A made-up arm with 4 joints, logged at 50 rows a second.
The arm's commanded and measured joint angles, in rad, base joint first. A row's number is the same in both.
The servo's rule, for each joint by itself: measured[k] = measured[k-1] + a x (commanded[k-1-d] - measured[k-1]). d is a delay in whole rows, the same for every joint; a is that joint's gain. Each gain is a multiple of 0.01, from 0.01 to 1. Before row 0 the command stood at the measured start. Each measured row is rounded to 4 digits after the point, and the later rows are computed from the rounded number. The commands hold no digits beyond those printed.
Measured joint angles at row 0: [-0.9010, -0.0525, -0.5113, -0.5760]
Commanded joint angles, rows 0 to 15: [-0.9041, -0.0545, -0.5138, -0.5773]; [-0.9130, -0.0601, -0.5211, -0.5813]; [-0.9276, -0.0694, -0.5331, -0.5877]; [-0.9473, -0.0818, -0.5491, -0.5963]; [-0.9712, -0.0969, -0.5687, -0.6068]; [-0.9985, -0.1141, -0.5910, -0.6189]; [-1.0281, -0.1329, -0.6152, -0.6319]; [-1.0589, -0.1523, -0.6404, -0.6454]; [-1.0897, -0.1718, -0.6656, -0.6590]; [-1.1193, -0.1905, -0.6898, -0.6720]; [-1.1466, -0.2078, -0.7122, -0.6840]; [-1.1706, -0.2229, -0.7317, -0.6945]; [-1.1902, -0.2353, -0.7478, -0.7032]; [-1.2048, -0.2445, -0.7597, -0.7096]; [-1.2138, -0.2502, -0.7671, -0.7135]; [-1.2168, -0.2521, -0.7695, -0.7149]
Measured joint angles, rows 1 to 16: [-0.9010, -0.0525, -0.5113, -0.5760]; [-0.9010, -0.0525, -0.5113, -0.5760]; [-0.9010, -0.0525, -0.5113, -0.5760]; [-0.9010, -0.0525, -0.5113, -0.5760]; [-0.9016, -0.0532, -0.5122, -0.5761]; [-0.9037, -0.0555, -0.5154, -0.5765]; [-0.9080, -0.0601, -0.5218, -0.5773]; [-0.9151, -0.0673, -0.5316, -0.5786]; [-0.9252, -0.0771, -0.5450, -0.5806]; [-0.9384, -0.0893, -0.5616, -0.5833]; [-0.9545, -0.1037, -0.5809, -0.5867]; [-0.9733, -0.1197, -0.6023, -0.5908]; [-0.9943, -0.1369, -0.6251, -0.5956]; [-1.0168, -0.1546, -0.6484, -0.6009]; [-1.0402, -0.1722, -0.6714, -0.6067]; [-1.0637, -0.1889, -0.6931, -0.6128]
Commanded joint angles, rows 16 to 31: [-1.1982, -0.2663, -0.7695, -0.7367]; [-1.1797, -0.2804, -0.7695, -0.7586]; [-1.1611, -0.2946, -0.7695, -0.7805]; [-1.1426, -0.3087, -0.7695, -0.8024]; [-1.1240, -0.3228, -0.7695, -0.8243]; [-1.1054, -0.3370, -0.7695, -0.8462]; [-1.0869, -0.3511, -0.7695, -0.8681]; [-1.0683, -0.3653, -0.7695, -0.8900]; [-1.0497, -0.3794, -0.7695, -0.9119]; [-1.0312, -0.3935, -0.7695, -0.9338]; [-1.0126, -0.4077, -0.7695, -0.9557]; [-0.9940, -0.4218, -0.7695, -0.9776]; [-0.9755, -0.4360, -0.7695, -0.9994]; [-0.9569, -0.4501, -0.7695, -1.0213]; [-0.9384, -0.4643, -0.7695, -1.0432]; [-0.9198, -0.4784, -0.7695, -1.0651]
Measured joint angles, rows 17 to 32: [-1.0865, -0.2042, -0.7128, -0.6191]; [-1.1078, -0.2175, -0.7297, -0.6254]; [-1.1269, -0.2283, -0.7432, -0.6316]; [-1.1431, -0.2362, -0.7527, -0.6374]; [-1.1530, -0.2461, -0.7587, -0.6444]; [-1.1578, -0.2574, -0.7626, -0.6524]; [-1.1584, -0.2697, -0.7651, -0.6614]; [-1.1556, -0.2826, -0.7667, -0.6713]; [-1.1499, -0.2959, -0.7677, -0.6820]; [-1.1419, -0.3095, -0.7683, -0.6935]; [-1.1320, -0.3232, -0.7687, -0.7057]; [-1.1205, -0.3371, -0.7690, -0.7186]; [-1.1078, -0.3511, -0.7692, -0.7321]; [-1.0940, -0.3651, -0.7693, -0.7462]; [-1.0793, -0.3792, -0.7694, -0.7609]; [-1.0639, -0.3933, -0.7694, -0.7761]
